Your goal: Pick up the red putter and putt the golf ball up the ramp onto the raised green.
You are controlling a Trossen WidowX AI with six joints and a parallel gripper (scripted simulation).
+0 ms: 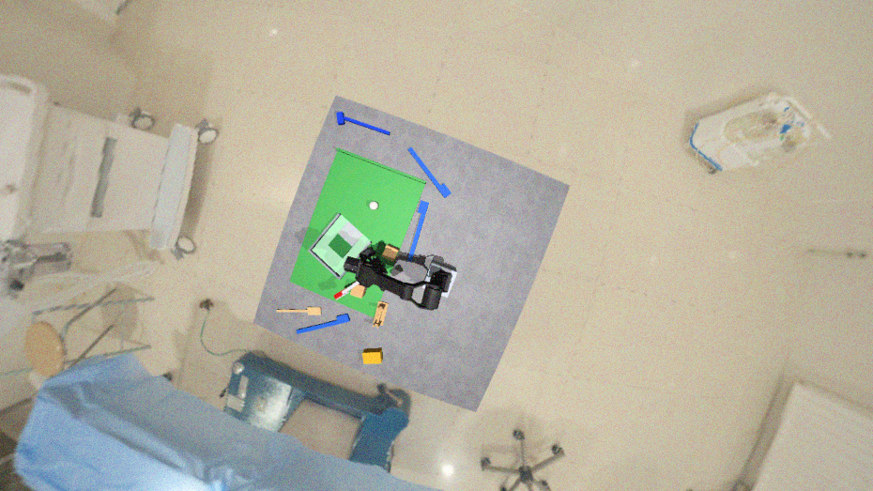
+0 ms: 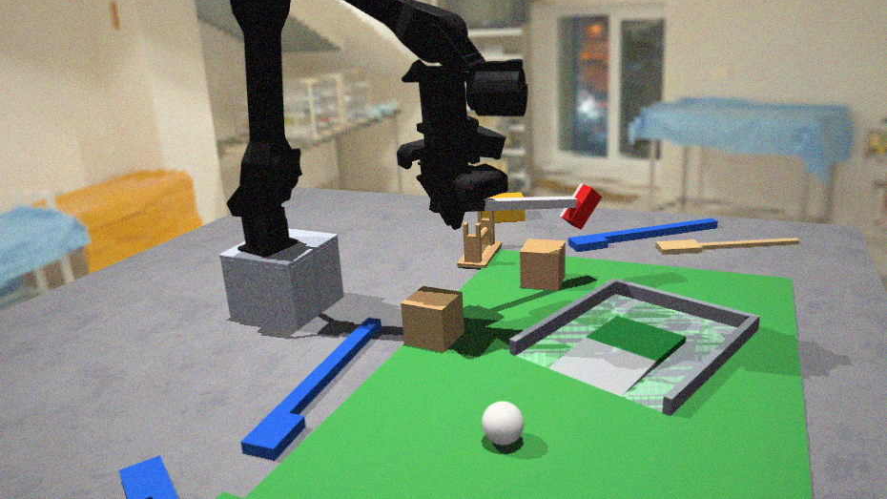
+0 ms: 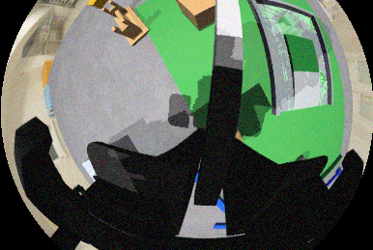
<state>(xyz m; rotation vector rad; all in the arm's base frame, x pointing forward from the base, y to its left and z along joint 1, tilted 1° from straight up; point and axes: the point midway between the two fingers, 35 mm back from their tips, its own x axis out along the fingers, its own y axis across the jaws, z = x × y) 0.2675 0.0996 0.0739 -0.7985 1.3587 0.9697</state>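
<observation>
Now: the red putter 110 mm to the left of my gripper tip, 50 mm ahead of it and 10 mm above it. The rest, counted from my gripper tip: green mat: 210 mm ahead, 140 mm below, 40 mm to the right; then white golf ball: 210 mm to the right, 200 mm ahead, 120 mm below; then wooden stand: 230 mm to the left, 110 mm below, 110 mm behind.
</observation>
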